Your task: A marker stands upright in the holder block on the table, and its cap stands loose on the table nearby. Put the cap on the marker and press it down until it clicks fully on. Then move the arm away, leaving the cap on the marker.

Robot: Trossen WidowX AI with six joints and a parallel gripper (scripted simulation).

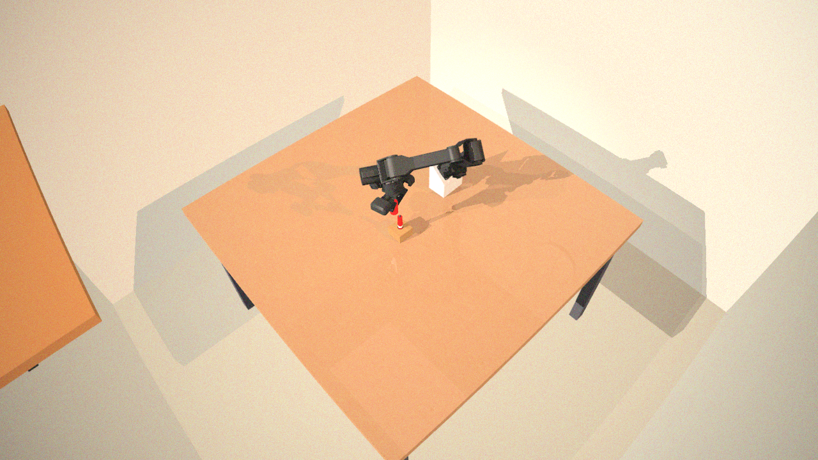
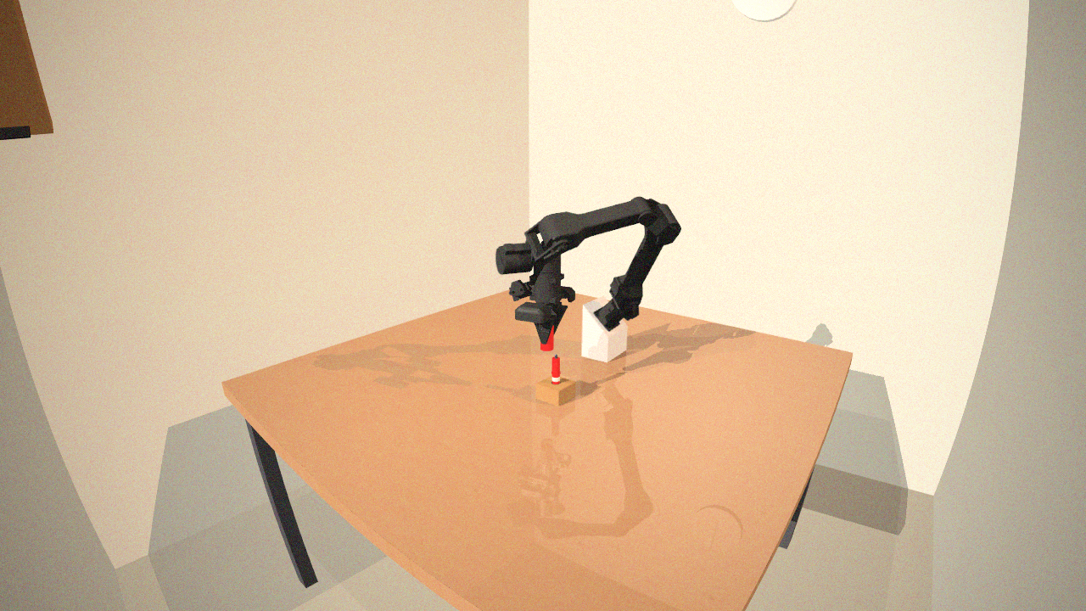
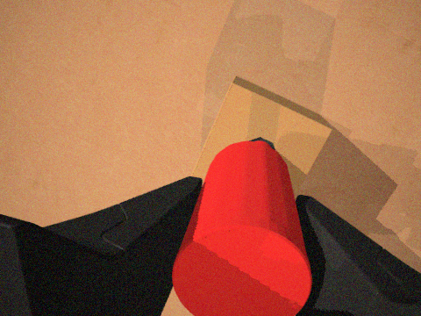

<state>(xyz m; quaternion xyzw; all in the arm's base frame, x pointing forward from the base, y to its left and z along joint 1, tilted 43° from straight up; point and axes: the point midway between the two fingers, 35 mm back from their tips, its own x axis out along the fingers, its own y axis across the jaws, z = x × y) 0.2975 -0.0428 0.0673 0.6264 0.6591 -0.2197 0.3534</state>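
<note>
Right now the holder block is 120 mm below my gripper tip, 20 mm to the left of it and 10 mm behind it. From my gripper tip the other things lie so: red cap: 10 mm above.
</note>
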